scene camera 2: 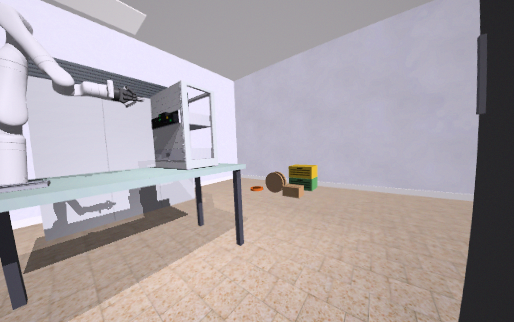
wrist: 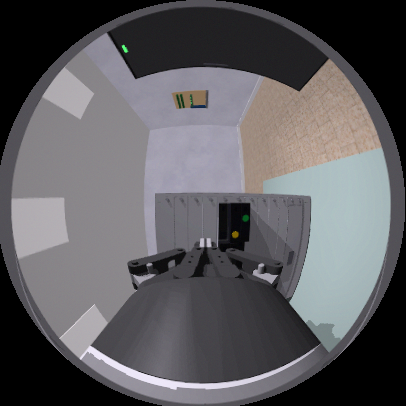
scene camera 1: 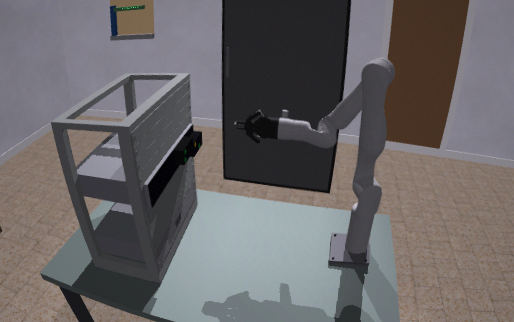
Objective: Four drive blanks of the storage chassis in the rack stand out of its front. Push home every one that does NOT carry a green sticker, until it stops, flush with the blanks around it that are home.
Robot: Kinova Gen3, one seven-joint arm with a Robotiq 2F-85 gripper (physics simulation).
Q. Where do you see a grey rack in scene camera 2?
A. At 171, 122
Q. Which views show the grey rack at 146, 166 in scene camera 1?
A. Scene camera 2, the wrist view and scene camera 1: all of them.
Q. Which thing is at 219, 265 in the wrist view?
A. My gripper.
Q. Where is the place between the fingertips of my gripper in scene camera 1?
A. At 234, 124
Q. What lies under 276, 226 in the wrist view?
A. A grey rack.
